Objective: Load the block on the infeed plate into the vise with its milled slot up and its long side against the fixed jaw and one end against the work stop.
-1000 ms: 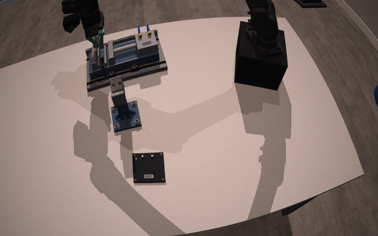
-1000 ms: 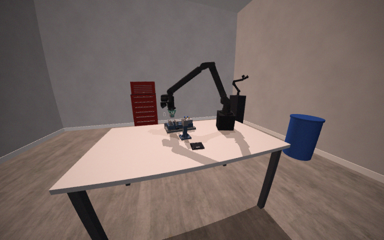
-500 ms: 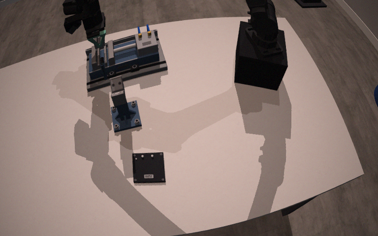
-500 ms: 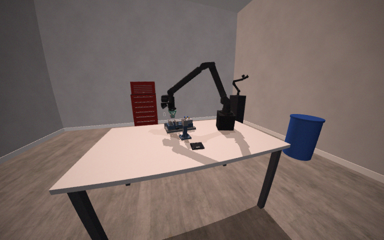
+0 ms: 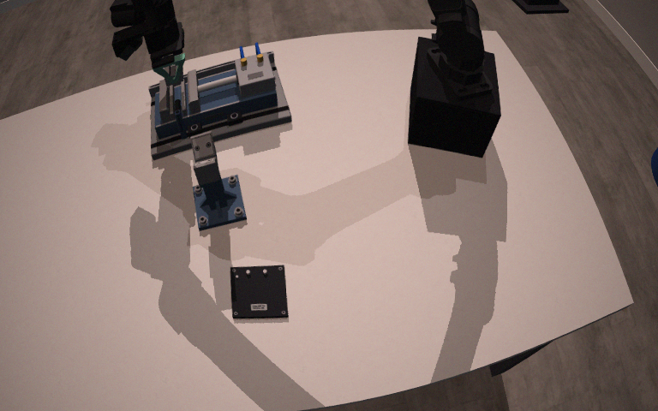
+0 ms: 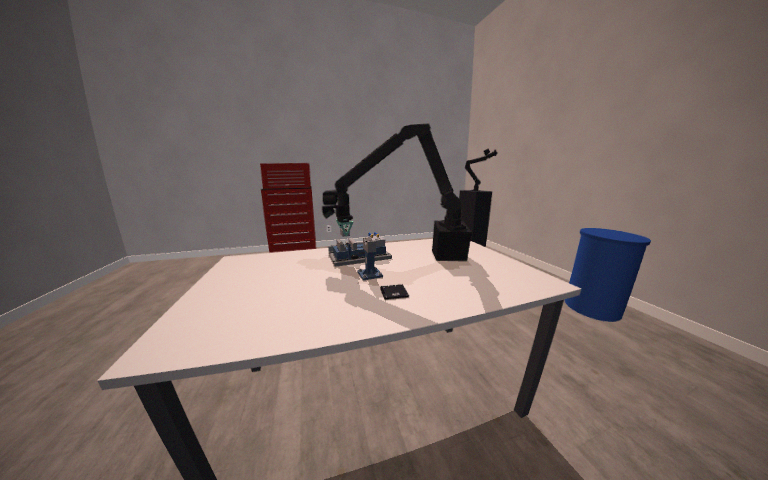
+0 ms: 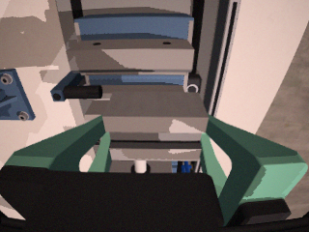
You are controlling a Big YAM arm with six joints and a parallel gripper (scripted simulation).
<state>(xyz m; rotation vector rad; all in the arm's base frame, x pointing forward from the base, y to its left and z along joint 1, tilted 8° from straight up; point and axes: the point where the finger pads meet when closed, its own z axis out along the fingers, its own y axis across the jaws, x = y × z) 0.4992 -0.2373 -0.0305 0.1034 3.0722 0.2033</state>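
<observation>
The part lies 1 cm above my hand. The rest, counted from my hand: fixed jaw: 6 cm below, 3 cm ahead, 2 cm to the left; then moving jaw: 6 cm below, 3 cm behind, 2 cm to the left; then dark short rod: 7 cm to the left, 5 cm below, 1 cm ahead.
</observation>
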